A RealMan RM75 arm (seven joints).
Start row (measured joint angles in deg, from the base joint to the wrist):
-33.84, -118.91, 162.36, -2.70, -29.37, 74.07, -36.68
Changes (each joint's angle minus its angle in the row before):
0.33, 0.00, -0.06, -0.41, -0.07, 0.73, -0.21
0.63, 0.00, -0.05, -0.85, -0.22, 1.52, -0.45
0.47, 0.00, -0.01, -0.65, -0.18, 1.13, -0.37
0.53, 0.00, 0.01, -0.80, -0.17, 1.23, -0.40
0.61, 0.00, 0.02, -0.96, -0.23, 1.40, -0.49
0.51, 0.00, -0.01, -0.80, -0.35, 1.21, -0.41
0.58, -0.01, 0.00, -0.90, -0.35, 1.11, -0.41
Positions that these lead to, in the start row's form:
-33.51, -118.91, 162.30, -3.11, -29.44, 74.80, -36.89
-32.88, -118.91, 162.25, -3.96, -29.66, 76.32, -37.34
-32.41, -118.91, 162.24, -4.61, -29.84, 77.45, -37.71
-31.88, -118.91, 162.25, -5.41, -30.01, 78.68, -38.11
-31.27, -118.91, 162.27, -6.37, -30.24, 80.08, -38.60
-30.76, -118.91, 162.26, -7.17, -30.59, 81.29, -39.01
-30.18, -118.92, 162.26, -8.07, -30.94, 82.40, -39.42

